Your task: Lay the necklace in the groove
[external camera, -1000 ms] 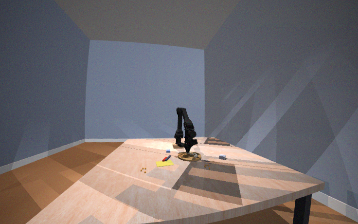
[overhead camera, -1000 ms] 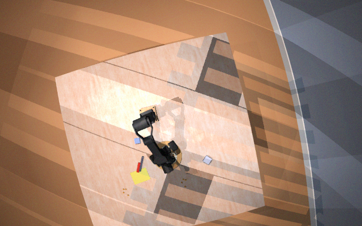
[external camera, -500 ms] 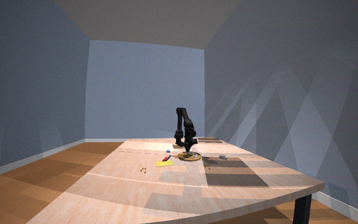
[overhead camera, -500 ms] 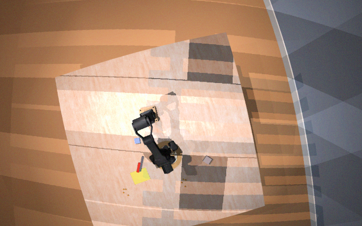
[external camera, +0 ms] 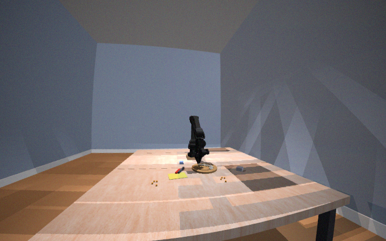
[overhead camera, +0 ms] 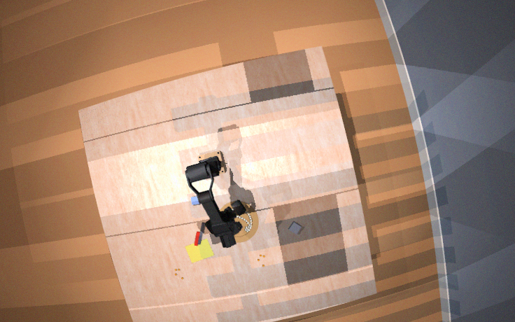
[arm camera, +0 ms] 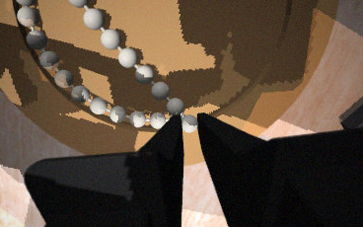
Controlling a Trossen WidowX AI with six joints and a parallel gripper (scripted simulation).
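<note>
Now: the round bead board 60 mm ahead of my gripper tip, 30 mm to the left of it and 10 mm below it. The rest, counted from my gripper tip: blue block (120 mm to the right, 120 mm behind, 10 mm below); yellow note (210 mm to the right, 120 mm ahead, 20 mm below); red marker (170 mm to the right, 50 mm ahead, 20 mm below).
</note>
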